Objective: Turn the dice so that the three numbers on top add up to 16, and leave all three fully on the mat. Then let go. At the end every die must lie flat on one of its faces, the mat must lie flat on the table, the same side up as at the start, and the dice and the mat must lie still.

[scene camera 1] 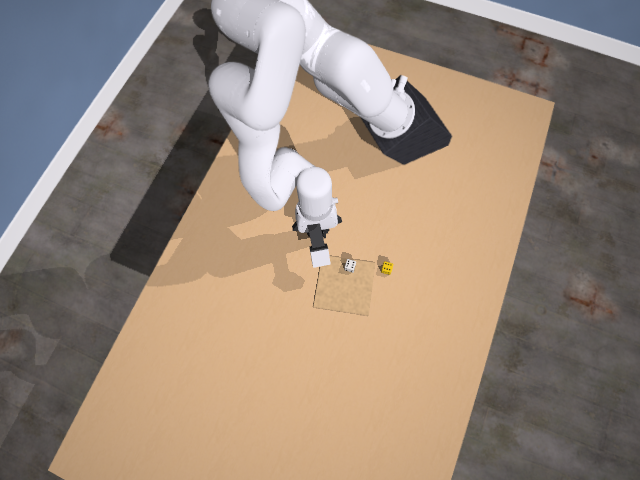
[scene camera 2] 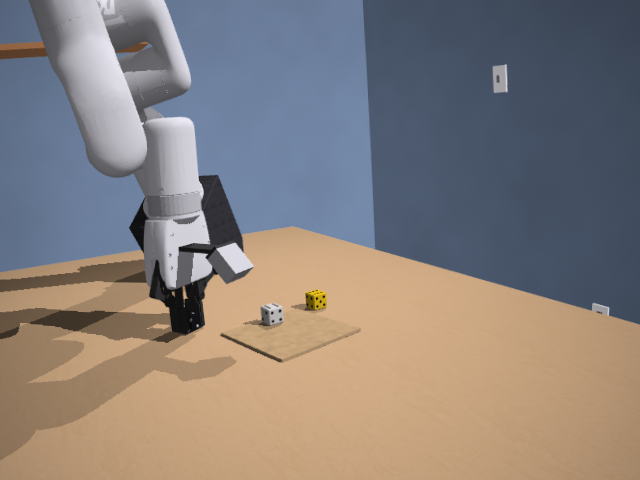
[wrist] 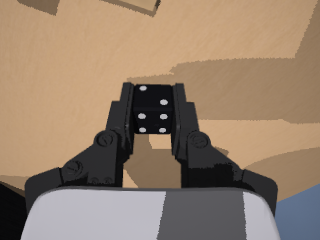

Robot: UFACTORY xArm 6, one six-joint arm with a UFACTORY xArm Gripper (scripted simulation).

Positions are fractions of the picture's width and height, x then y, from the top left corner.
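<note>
Visible, my gripper (scene camera 2: 0.29,0.68) (scene camera 1: 0.50,0.49) (wrist: 0.48,0.41). Tan mat (scene camera 1: 0.53,0.61) in sight. Black die (wrist: 0.48,0.46) too.
</note>
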